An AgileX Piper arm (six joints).
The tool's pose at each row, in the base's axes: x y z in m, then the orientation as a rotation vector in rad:
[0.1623, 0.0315, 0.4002, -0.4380, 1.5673, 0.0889]
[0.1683, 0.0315, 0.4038, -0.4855, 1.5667, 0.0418]
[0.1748, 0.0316, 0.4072, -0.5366, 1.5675, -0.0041]
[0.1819, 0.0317, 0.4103, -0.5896, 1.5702, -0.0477]
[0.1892, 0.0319, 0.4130, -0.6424, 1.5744, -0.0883]
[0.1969, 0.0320, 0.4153, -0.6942, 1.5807, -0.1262]
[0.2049, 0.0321, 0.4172, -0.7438, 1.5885, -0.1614]
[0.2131, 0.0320, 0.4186, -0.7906, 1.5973, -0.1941]
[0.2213, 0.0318, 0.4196, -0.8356, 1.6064, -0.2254]
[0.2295, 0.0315, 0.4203, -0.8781, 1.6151, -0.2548]
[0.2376, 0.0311, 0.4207, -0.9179, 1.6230, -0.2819]
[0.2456, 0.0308, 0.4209, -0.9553, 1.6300, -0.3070]
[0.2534, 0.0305, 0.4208, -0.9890, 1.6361, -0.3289]
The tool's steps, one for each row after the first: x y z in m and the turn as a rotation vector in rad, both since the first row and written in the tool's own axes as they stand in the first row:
[-0.0034, -0.0027, 0.0055, -0.0008, 0.0136, -0.0583]
[-0.0066, -0.0055, 0.0114, -0.0051, 0.0299, -0.1176]
[-0.0096, -0.0084, 0.0180, -0.0124, 0.0490, -0.1759]
[-0.0121, -0.0112, 0.0248, -0.0218, 0.0699, -0.2315]
[-0.0142, -0.0141, 0.0320, -0.0326, 0.0930, -0.2841]
[-0.0160, -0.0170, 0.0395, -0.0439, 0.1173, -0.3330]
[-0.0172, -0.0201, 0.0471, -0.0551, 0.1422, -0.3781]
[-0.0180, -0.0232, 0.0547, -0.0662, 0.1674, -0.4208]
[-0.0184, -0.0263, 0.0623, -0.0768, 0.1917, -0.4608]
[-0.0186, -0.0294, 0.0698, -0.0871, 0.2146, -0.4977]
[-0.0186, -0.0324, 0.0773, -0.0971, 0.2361, -0.5320]
[-0.0183, -0.0352, 0.0846, -0.1066, 0.2554, -0.5623]

